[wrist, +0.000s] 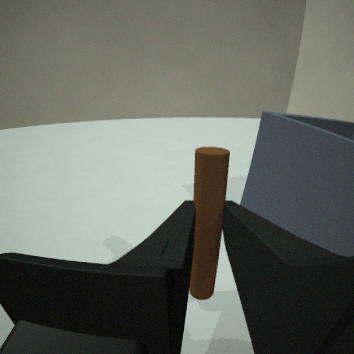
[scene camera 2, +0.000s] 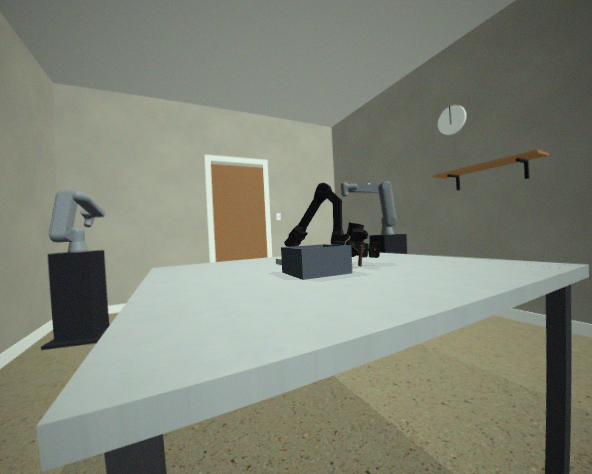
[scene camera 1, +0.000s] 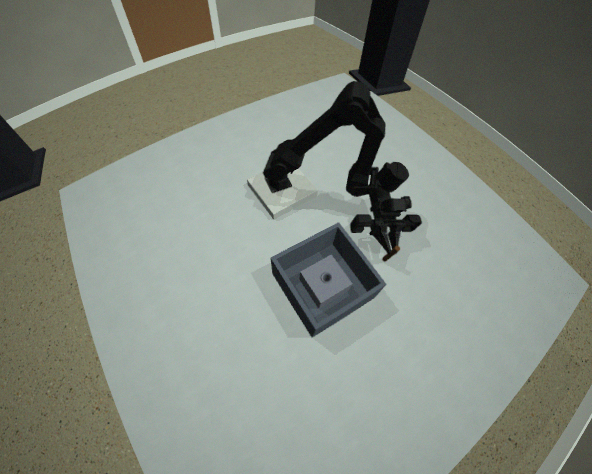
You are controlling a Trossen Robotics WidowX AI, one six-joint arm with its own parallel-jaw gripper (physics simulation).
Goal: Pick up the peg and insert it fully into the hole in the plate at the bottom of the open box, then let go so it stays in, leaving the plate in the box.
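Frame: origin at the arm's base, x right, y back, z down, level; metres.
Seen in the pictures: gripper, between the fingertips: [wrist: 206, 209] [scene camera 2: 360, 253] [scene camera 1: 392, 253]; arm's base, origin of its link: [scene camera 1: 278, 182].
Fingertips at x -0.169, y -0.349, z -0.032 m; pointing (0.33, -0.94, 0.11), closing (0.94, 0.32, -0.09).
Offsets run from my fingertips to a thing's middle. "pt": to the spot under its first point. Level surfaces: height alone.
A brown cylindrical peg @[dx -0.001, dy +0.005, dz +0.011 m] [scene camera 1: 387, 257] [scene camera 2: 360, 255] [wrist: 210, 220] is held between the fingertips of my gripper [scene camera 1: 392, 252] [wrist: 206, 209], which is shut on it. The peg stands roughly upright, low over the table, outside the box on its right side in scene camera 1. The open grey-blue box @[dx +0.183, dy +0.013, dz +0.012 m] [scene camera 1: 347, 315] [scene camera 2: 327, 262] [wrist: 300, 175] sits on the table. A light grey plate @[dx +0.183, dy +0.013, dz +0.027 m] [scene camera 1: 320, 290] lies at the box's bottom, with a round dark hole @[pt dx +0.177, dy +0.020, dz +0.022 m] [scene camera 1: 326, 277] in its middle. The plate and hole are hidden in scene camera 2 and the wrist view.
The box's near wall rises close beside the gripper, at the right of the wrist view. The arm's pale base plate [scene camera 1: 277, 206] stands on the table @[dz +0.061 m] [scene camera 1: 200, 350] [scene camera 2: 250, 320] behind the box. Dark pillars [scene camera 1: 392, 45] stand beyond the table's edge.
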